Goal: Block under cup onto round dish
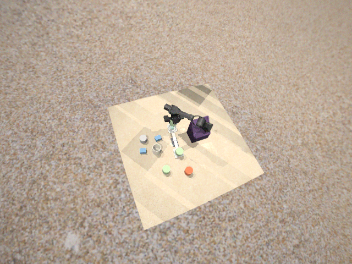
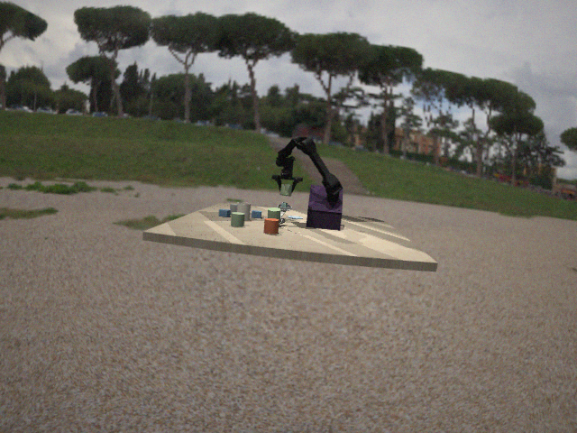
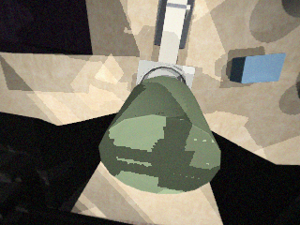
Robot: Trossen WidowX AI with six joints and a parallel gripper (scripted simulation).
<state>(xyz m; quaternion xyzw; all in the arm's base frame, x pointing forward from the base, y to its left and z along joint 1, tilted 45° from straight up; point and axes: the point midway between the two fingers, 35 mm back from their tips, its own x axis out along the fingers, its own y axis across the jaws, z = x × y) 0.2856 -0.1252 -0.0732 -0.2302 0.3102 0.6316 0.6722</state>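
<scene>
Right now the balance beam is 20 mm ahead of my gripper tip, 130 mm to the left of it and 130 mm below it. Also, from my gripper tip: orange cylinder: 30 mm ahead, 460 mm to the left, 130 mm below.
</scene>
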